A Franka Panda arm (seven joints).
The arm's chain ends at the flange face. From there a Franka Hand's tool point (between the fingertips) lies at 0.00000 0.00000 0.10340 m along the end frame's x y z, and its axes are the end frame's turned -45 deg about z.
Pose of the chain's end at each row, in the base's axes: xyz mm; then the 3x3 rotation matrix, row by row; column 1 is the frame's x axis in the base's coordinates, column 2 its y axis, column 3 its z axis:
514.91 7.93 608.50; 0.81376 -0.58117 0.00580; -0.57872 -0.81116 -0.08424; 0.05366 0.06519 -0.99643
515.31 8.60 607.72; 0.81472 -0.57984 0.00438; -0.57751 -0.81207 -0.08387; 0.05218 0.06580 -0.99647
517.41 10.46 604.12; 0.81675 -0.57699 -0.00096; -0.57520 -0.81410 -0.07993; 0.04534 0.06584 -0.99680
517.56 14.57 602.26; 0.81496 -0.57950 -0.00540; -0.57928 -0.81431 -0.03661; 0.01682 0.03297 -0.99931
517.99 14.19 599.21; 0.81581 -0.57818 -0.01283; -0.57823 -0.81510 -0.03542; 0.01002 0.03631 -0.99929
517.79 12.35 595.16; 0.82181 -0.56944 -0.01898; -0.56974 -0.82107 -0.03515; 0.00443 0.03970 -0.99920
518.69 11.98 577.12; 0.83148 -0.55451 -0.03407; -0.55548 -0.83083 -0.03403; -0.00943 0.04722 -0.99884
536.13 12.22 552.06; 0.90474 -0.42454 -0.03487; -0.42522 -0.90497 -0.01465; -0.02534 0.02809 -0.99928
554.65 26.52 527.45; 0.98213 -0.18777 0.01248; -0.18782 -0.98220 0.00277; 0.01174 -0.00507 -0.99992
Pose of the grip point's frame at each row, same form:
515.51 -0.78 505.47; 0.98636 0.16447 0.00580; 0.16436 -0.98279 -0.08424; -0.00815 0.08404 -0.99643
515.76 -0.07 504.69; 0.98610 0.16609 0.00438; 0.16586 -0.98258 -0.08387; -0.00963 0.08342 -0.99647
517.31 2.20 501.05; 0.98552 0.16954 -0.00096; 0.16893 -0.98238 -0.07993; -0.01450 0.07862 -0.99680
517.00 10.78 498.93; 0.98603 0.16650 -0.00540; 0.16619 -0.98542 -0.03661; -0.01142 0.03521 -0.99931
516.66 10.53 495.88; 0.98570 0.16803 -0.01283; 0.16749 -0.98523 -0.03542; -0.01859 0.03276 -0.99929
515.83 8.72 491.84; 0.98376 0.17845 -0.01898; 0.17772 -0.98345 -0.03515; -0.02494 0.03120 -0.99920
515.17 8.46 473.84; 0.98004 0.19585 -0.03407; 0.19470 -0.98027 -0.03403; -0.04006 0.02672 -0.99884
532.52 10.71 448.73; 0.93994 0.33955 -0.03487; 0.33923 -0.94059 -0.01465; -0.03778 0.00194 -0.99928
555.94 26.81 424.06; 0.82724 0.56170 0.01248; 0.56171 -0.82733 0.00277; 0.01189 0.00472 -0.99992

